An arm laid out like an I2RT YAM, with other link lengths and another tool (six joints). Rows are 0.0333 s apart.
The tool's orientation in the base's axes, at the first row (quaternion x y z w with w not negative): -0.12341 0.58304 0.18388 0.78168
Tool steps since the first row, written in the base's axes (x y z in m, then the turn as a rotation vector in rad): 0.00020 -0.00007 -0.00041 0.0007 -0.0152 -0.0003; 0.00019 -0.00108 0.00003 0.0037 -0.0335 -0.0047; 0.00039 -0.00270 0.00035 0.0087 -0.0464 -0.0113; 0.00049 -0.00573 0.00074 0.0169 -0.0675 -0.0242; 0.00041 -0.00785 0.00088 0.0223 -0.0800 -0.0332; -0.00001 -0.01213 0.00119 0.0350 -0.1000 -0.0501; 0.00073 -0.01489 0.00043 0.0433 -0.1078 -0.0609; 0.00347 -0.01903 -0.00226 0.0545 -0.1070 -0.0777; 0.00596 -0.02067 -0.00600 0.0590 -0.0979 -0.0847; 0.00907 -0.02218 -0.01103 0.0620 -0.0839 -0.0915; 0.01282 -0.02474 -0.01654 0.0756 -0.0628 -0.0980; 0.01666 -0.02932 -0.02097 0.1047 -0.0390 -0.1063
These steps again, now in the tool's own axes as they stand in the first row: 0.00043 -0.00016 0.00003 -0.0017 -0.0140 -0.0057; -0.00014 -0.00106 -0.00027 0.0006 -0.0319 -0.0118; -0.00062 -0.00260 -0.00066 0.0063 -0.0458 -0.0146; -0.00141 -0.00536 -0.00170 0.0177 -0.0687 -0.0199; -0.00187 -0.00724 -0.00259 0.0259 -0.0825 -0.0229; -0.00288 -0.01091 -0.00461 0.0424 -0.1064 -0.0249; -0.00236 -0.01374 -0.00531 0.0537 -0.1172 -0.0241; 0.00031 -0.01871 -0.00540 0.0728 -0.1217 -0.0189; 0.00428 -0.02134 -0.00500 0.0819 -0.1156 -0.0133; 0.00966 -0.02415 -0.00437 0.0912 -0.1044 -0.0070; 0.01551 -0.02820 -0.00377 0.1038 -0.0914 0.0115; 0.02006 -0.03408 -0.00359 0.1226 -0.0826 0.0440
